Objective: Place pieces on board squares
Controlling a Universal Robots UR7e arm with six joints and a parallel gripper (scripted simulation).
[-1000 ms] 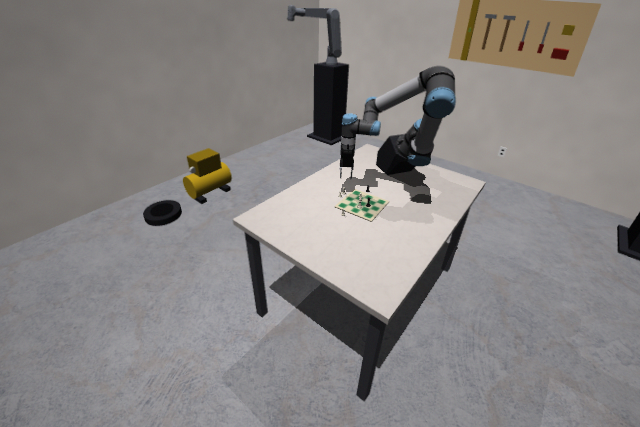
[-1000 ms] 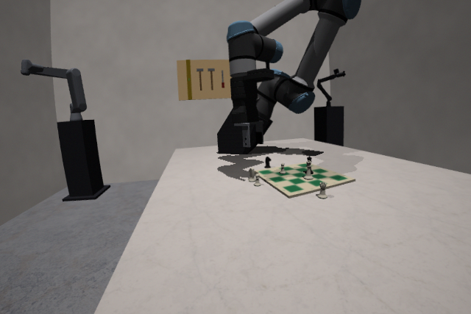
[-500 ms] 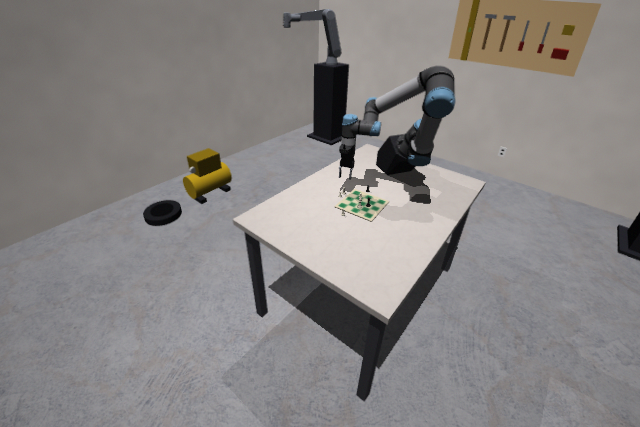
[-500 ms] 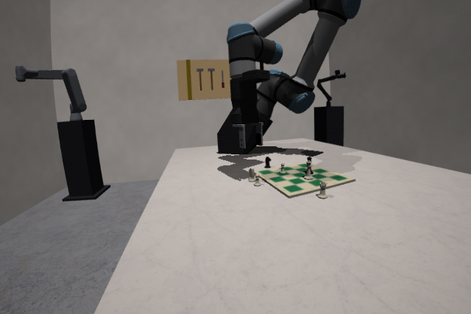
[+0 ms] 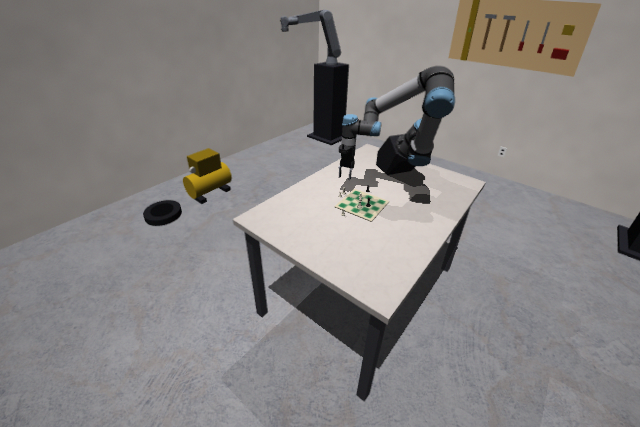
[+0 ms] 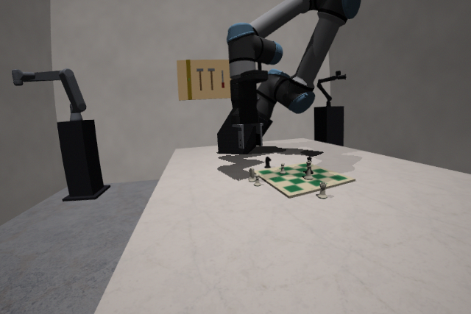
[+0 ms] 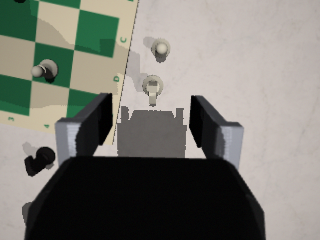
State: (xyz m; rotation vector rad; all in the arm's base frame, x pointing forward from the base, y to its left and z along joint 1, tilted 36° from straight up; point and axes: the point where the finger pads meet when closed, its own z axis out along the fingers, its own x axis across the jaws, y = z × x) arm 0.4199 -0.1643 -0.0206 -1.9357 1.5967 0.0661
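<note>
Now: the cream chessboard 14 cm to the left of my hand, 11 cm below it and 2 cm ahead of it.
</note>
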